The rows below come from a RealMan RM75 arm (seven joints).
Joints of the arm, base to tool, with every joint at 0 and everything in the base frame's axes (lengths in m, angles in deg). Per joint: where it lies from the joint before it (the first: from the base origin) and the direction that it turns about. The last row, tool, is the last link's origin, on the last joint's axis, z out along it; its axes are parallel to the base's.
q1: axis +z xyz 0 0 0.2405
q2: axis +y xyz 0 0 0
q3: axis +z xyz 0 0 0.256
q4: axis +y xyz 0 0 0
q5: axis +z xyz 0 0 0.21
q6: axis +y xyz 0 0 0
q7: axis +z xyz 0 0 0.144
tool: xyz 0 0 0
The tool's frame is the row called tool.
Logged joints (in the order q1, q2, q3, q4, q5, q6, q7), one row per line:
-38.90, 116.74, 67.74, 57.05, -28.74, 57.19, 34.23
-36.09, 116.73, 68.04, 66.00, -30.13, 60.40, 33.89
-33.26, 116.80, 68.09, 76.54, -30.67, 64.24, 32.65
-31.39, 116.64, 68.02, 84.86, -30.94, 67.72, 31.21
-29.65, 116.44, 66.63, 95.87, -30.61, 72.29, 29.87
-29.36, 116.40, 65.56, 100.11, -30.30, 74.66, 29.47
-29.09, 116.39, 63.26, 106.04, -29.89, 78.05, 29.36
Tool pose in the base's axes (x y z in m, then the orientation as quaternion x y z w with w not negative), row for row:
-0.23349, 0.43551, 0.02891, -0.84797, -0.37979, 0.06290, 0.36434
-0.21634, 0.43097, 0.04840, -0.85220, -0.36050, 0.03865, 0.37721
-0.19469, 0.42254, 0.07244, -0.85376, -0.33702, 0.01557, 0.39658
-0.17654, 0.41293, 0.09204, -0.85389, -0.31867, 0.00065, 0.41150
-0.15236, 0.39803, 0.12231, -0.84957, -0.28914, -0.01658, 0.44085
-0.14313, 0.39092, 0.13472, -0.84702, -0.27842, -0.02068, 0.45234
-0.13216, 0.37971, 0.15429, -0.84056, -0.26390, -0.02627, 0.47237
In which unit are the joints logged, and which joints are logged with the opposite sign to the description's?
The joints are logged in degrees. Opposite sign: q2, q6.
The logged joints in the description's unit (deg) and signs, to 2 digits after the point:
-38.90, -116.74, 67.74, 57.05, -28.74, -57.19, 34.23
-36.09, -116.73, 68.04, 66.00, -30.13, -60.40, 33.89
-33.26, -116.80, 68.09, 76.54, -30.67, -64.24, 32.65
-31.39, -116.64, 68.02, 84.86, -30.94, -67.72, 31.21
-29.65, -116.44, 66.63, 95.87, -30.61, -72.29, 29.87
-29.36, -116.40, 65.56, 100.11, -30.30, -74.66, 29.47
-29.09, -116.39, 63.26, 106.04, -29.89, -78.05, 29.36

